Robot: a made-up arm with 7 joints. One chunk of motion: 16 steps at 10 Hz.
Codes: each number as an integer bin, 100 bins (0 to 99) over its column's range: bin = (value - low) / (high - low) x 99, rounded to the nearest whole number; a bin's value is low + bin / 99 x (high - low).
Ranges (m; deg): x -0.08..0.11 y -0.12..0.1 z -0.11..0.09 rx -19..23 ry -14..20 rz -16..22
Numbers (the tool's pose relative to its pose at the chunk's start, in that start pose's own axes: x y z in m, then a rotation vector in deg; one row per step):
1: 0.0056 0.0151 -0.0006 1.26 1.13 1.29
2: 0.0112 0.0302 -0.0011 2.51 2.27 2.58
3: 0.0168 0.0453 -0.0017 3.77 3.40 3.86
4: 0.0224 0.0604 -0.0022 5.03 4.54 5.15
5: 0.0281 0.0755 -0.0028 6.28 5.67 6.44
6: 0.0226 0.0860 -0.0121 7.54 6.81 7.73
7: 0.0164 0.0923 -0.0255 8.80 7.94 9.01
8: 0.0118 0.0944 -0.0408 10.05 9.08 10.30
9: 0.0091 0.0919 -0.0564 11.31 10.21 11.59
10: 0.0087 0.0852 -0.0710 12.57 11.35 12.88
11: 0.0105 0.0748 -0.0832 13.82 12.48 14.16
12: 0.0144 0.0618 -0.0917 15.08 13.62 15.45
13: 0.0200 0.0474 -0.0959 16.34 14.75 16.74
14: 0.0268 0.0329 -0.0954 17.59 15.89 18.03
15: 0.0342 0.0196 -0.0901 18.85 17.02 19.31
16: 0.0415 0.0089 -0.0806 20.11 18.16 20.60
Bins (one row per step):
1: 45 61 54 48 44 45
2: 48 68 54 51 47 48
3: 50 74 54 54 51 52
4: 53 81 53 57 54 55
5: 56 88 53 60 57 58
6: 53 93 48 63 61 62
7: 50 96 42 66 64 65
8: 48 96 34 68 67 69
9: 46 95 27 71 70 72
10: 46 92 19 74 74 75
11: 47 88 13 77 77 79
12: 49 82 9 80 80 82
13: 52 75 7 83 84 85
14: 56 69 7 86 87 89
15: 60 63 10 89 90 92
16: 63 58 15 92 94 95

